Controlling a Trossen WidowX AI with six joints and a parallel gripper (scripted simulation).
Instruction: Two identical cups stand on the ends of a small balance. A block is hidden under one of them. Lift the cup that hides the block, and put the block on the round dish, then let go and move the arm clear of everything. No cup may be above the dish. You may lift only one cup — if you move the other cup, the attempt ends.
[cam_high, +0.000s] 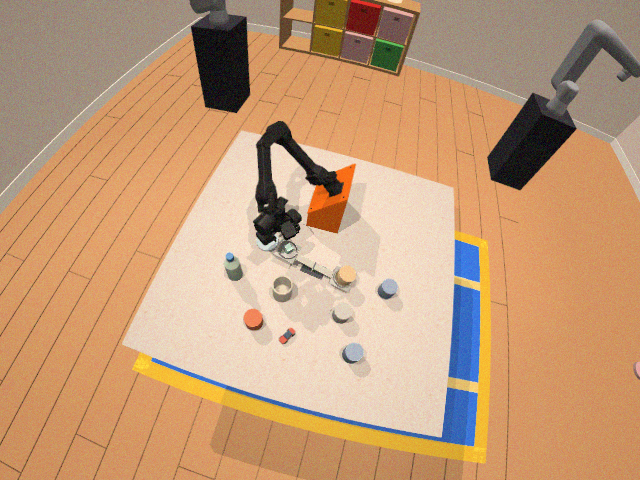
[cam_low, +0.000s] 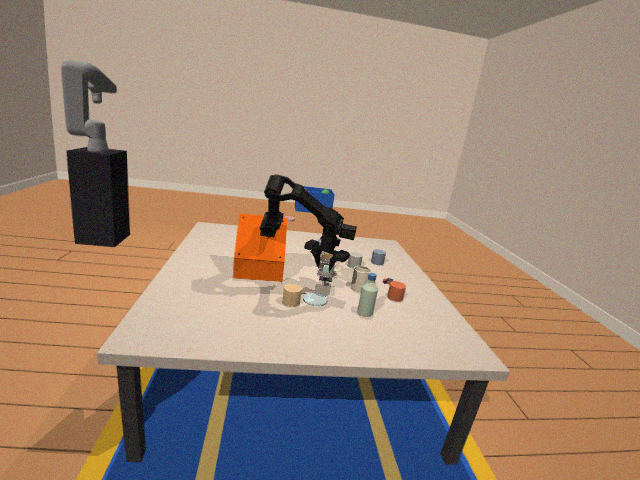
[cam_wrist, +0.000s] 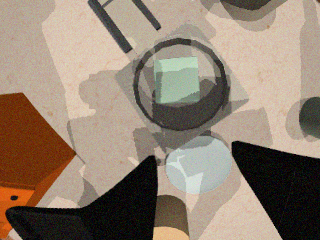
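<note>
The green block lies 40 mm to the left of my gripper tip, 30 mm below it and 20 mm ahead of it. Also, from my gripper tip: grey balance beam 160 mm to the left, 70 mm below, 50 mm ahead; then balance 160 mm to the left, 90 mm below, 50 mm ahead; then pale blue round dish 110 mm below, 70 mm to the right, 30 mm behind.
</note>
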